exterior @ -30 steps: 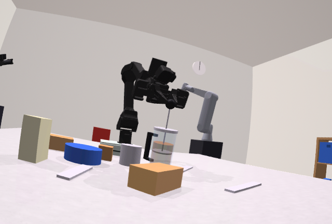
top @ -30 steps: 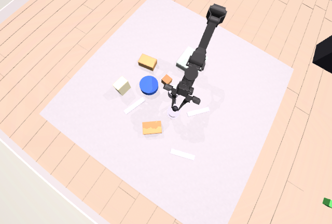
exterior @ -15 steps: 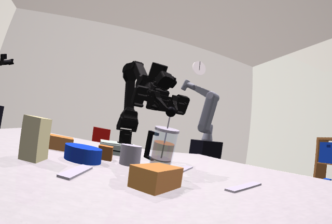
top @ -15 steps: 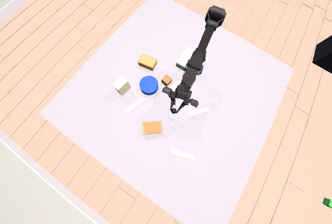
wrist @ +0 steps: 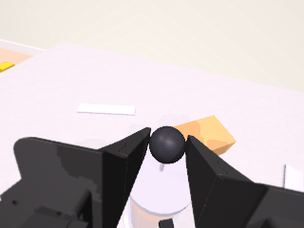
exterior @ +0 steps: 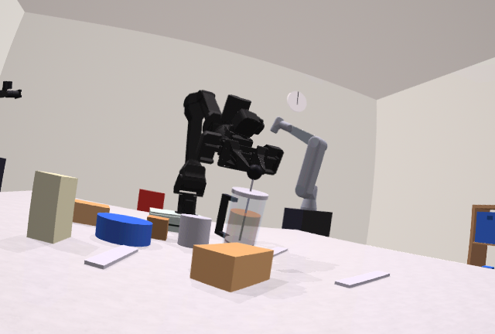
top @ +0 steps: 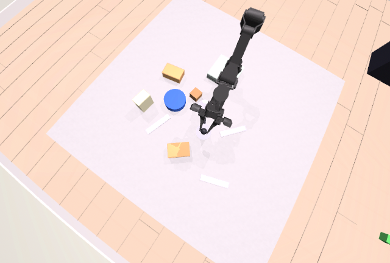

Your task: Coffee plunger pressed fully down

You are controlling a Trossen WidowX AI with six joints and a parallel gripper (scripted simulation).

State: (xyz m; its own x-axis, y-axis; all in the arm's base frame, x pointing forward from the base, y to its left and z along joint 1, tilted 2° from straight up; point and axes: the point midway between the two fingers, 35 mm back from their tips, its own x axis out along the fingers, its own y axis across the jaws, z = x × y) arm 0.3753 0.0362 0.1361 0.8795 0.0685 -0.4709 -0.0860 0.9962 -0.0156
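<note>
The coffee press lies 40 mm behind my gripper tip, 10 mm to the right of it and 90 mm below it. The rest, counted from my gripper tip: grey cylinder: 150 mm behind, 60 mm to the right, 150 mm below; then small orange cube: 200 mm behind, 140 mm to the right, 160 mm below; then blue disc: 110 mm behind, 230 mm to the right, 160 mm below.
</note>
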